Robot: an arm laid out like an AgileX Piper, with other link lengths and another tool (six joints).
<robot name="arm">
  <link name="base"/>
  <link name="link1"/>
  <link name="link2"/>
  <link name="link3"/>
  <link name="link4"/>
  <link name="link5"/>
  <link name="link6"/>
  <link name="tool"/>
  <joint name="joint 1" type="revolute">
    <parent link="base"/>
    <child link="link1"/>
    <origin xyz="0 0 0.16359" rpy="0 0 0"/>
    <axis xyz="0 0 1"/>
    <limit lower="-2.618" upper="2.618"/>
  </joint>
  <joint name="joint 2" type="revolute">
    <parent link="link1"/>
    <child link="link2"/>
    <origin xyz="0 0 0" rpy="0 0 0"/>
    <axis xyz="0 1 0"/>
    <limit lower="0" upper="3.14"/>
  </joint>
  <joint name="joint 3" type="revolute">
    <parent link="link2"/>
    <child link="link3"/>
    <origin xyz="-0.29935 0 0.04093" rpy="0 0 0"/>
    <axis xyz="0 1 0"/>
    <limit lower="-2.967" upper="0"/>
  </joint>
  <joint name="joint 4" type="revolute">
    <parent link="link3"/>
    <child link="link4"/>
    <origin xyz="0.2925 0 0.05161" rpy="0 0 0"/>
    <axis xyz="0.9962 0 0.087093"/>
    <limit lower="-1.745" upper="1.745"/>
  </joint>
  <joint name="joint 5" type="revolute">
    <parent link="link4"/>
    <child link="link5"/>
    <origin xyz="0 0 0" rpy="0 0 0"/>
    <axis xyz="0 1 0"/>
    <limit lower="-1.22" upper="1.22"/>
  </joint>
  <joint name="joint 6" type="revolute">
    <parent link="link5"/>
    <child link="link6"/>
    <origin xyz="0.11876 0 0.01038" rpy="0 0 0"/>
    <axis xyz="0.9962 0 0.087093"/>
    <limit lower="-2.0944" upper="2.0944"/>
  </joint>
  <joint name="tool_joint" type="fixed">
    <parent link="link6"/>
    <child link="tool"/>
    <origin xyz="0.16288 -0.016 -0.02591" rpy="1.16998 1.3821 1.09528"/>
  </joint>
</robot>
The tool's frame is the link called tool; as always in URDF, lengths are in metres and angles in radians.
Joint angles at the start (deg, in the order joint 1, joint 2, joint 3, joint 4, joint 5, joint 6):
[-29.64, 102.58, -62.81, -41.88, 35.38, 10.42]
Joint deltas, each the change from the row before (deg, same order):
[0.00, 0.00, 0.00, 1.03, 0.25, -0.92]
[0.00, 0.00, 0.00, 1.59, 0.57, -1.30]
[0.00, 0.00, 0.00, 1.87, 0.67, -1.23]
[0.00, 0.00, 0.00, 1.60, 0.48, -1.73]
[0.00, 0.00, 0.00, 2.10, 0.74, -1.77]
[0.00, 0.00, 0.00, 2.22, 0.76, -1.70]
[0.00, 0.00, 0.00, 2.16, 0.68, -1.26]
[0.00, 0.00, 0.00, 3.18, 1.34, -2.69]
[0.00, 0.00, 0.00, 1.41, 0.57, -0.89]
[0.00, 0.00, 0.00, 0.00, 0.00, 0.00]
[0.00, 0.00, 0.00, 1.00, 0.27, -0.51]
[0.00, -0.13, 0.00, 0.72, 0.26, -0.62]
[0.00, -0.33, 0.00, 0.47, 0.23, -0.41]
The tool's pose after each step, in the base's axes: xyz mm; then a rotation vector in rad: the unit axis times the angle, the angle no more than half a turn. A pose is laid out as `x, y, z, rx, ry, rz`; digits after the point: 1 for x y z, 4 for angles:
322.0, -339.4, 66.6, 0.4749, 2.7051, -0.8737
319.5, -335.5, 63.9, 0.4786, 2.7227, -0.8568
316.7, -330.6, 60.7, 0.4896, 2.7412, -0.8345
314.9, -326.7, 58.2, 0.4815, 2.7601, -0.8166
312.1, -321.0, 54.9, 0.4830, 2.7829, -0.7904
309.5, -314.7, 51.4, 0.4878, 2.8051, -0.7603
307.3, -308.1, 48.0, 0.5008, 2.8227, -0.7279
303.1, -298.2, 43.3, 0.5003, 2.8586, -0.6813
301.4, -293.4, 41.2, 0.5068, 2.8717, -0.6584
301.4, -293.4, 41.2, 0.5068, 2.8717, -0.6584
300.9, -290.1, 39.8, 0.5133, 2.8780, -0.6412
300.5, -287.9, 39.8, 0.5122, 2.8826, -0.6302
300.5, -286.6, 41.5, 0.5119, 2.8822, -0.6244

